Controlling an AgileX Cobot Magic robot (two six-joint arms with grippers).
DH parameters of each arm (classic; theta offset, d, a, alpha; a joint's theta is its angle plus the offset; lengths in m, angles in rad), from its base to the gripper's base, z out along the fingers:
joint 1: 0 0.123 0 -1.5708
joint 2: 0.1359 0 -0.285 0
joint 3: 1.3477 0 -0.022 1.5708
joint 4: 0 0.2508 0 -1.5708
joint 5: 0 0 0.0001 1.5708
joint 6: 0 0.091 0 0
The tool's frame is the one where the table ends.
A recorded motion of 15 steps. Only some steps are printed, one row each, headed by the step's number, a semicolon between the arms.
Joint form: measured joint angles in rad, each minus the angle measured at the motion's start. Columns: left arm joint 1, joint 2, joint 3, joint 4, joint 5, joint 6; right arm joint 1, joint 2, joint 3, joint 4, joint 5, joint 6.
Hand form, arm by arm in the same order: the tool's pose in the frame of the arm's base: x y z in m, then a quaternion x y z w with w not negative. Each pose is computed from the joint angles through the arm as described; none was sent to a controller.
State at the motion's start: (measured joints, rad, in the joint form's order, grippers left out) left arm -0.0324 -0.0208 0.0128 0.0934 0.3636 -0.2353; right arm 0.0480 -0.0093 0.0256 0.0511 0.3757 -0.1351
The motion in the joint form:
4: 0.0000 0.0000 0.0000 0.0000 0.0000 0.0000; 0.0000 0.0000 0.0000 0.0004 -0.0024 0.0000
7: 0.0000 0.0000 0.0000 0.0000 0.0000 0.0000; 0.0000 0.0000 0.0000 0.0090 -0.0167 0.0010
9: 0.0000 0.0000 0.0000 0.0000 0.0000 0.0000; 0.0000 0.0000 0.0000 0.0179 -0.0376 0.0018
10: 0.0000 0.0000 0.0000 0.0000 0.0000 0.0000; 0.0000 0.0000 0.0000 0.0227 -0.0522 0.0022
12: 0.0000 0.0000 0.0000 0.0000 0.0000 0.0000; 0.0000 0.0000 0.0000 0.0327 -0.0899 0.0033
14: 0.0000 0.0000 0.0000 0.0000 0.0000 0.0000; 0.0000 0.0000 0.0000 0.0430 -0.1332 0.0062
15: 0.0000 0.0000 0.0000 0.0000 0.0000 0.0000; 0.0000 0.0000 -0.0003 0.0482 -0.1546 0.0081
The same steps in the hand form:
4: 0.0522 0.0013 0.1774 -0.05595 0.79290 -0.04151 0.60535; 0.0526 0.0042 0.1715 -0.05993 0.80317 -0.00404 0.59272
7: 0.0522 0.0013 0.1774 -0.05595 0.79290 -0.04151 0.60535; 0.0530 0.0045 0.1728 -0.05667 0.79909 -0.00047 0.59854
9: 0.0522 0.0013 0.1774 -0.05595 0.79290 -0.04151 0.60535; 0.0535 0.0047 0.1746 -0.05307 0.79297 0.00296 0.60693
10: 0.0522 0.0013 0.1774 -0.05595 0.79290 -0.04151 0.60535; 0.0538 0.0047 0.1759 -0.05097 0.78863 0.00469 0.61274
12: 0.0522 0.0013 0.1774 -0.05595 0.79290 -0.04151 0.60535; 0.0546 0.0048 0.1793 -0.04607 0.77718 0.00812 0.62754
14: 0.0522 0.0013 0.1774 -0.05595 0.79290 -0.04151 0.60535; 0.0554 0.0047 0.1832 -0.03996 0.76371 0.01200 0.64421
15: 0.0522 0.0013 0.1774 -0.05595 0.79290 -0.04151 0.60535; 0.0557 0.0047 0.1852 -0.03667 0.75683 0.01407 0.65243

